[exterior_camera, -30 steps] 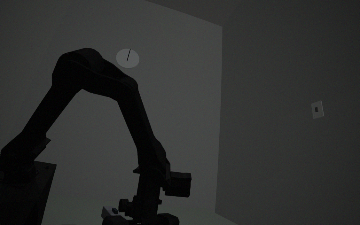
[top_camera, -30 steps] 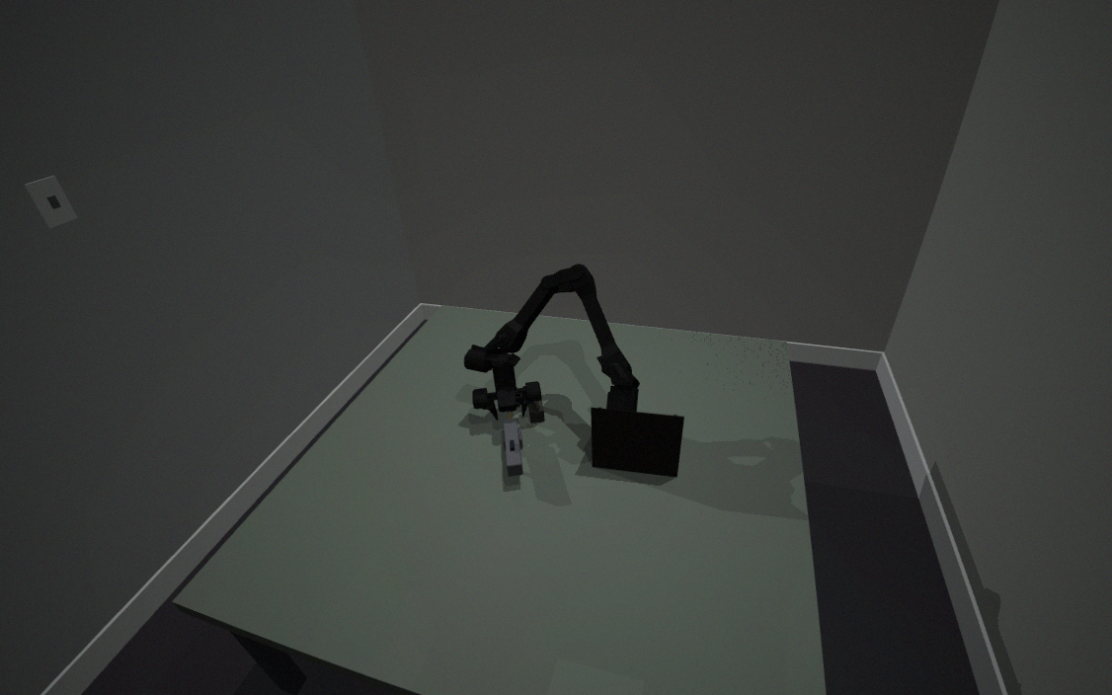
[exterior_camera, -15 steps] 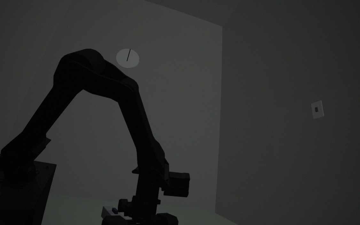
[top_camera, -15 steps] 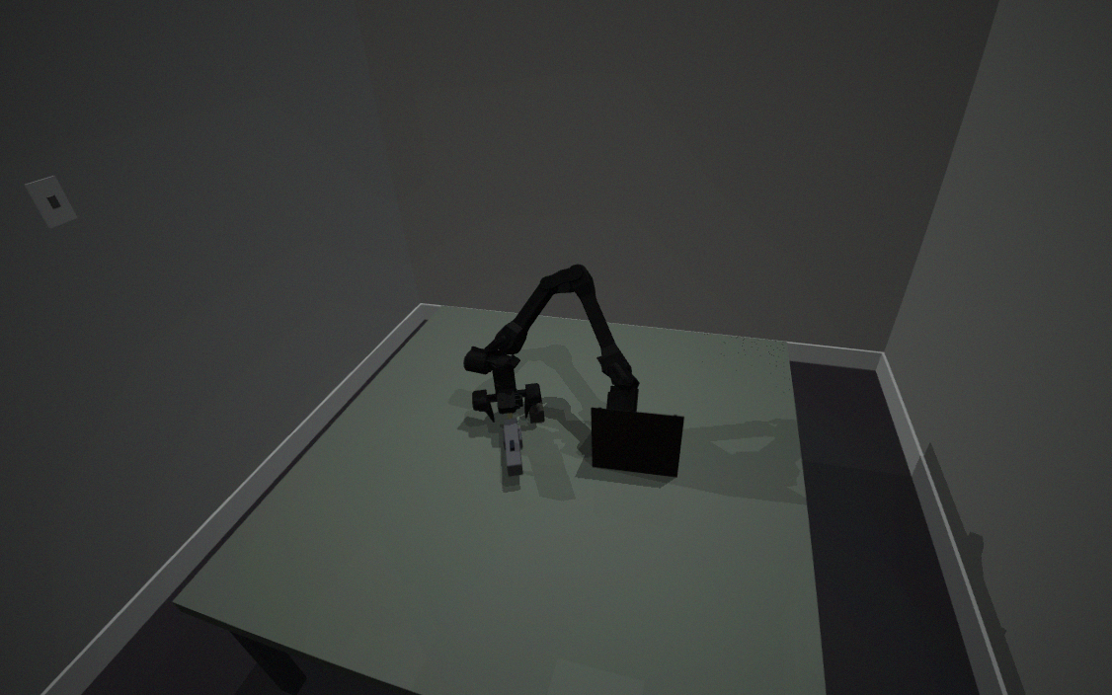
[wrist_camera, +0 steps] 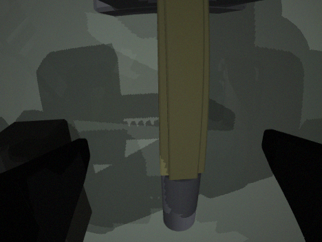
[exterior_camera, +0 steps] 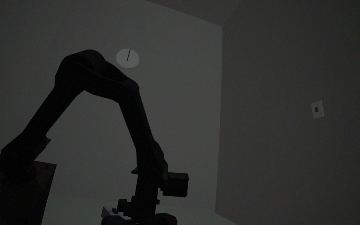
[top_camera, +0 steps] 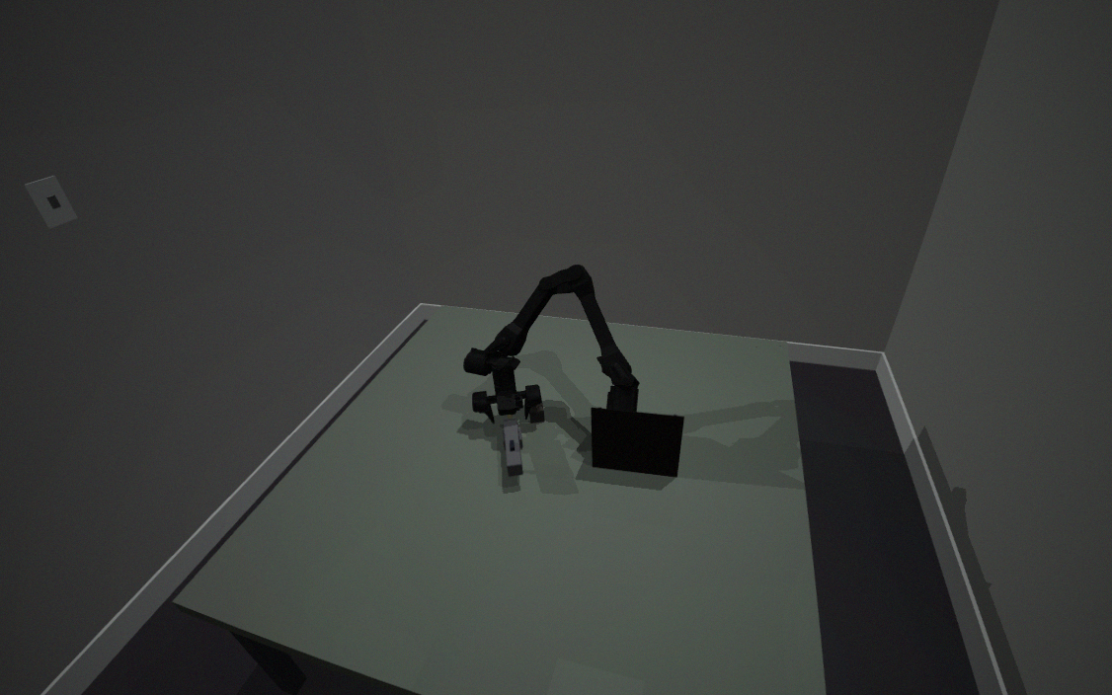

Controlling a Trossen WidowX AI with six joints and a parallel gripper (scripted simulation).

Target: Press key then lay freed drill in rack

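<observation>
Now: gripper tip 2 cm past the drill, 4 cm to the right of it and 4 cm below it. Also, from my gripper tip: dark key 9 cm behind, 15 cm to the left, 4 cm above; grey block 7 cm behind, 12 cm to the left, 4 cm above; dark rack 6 cm behind, 6 cm to the right, 1 cm above.
</observation>
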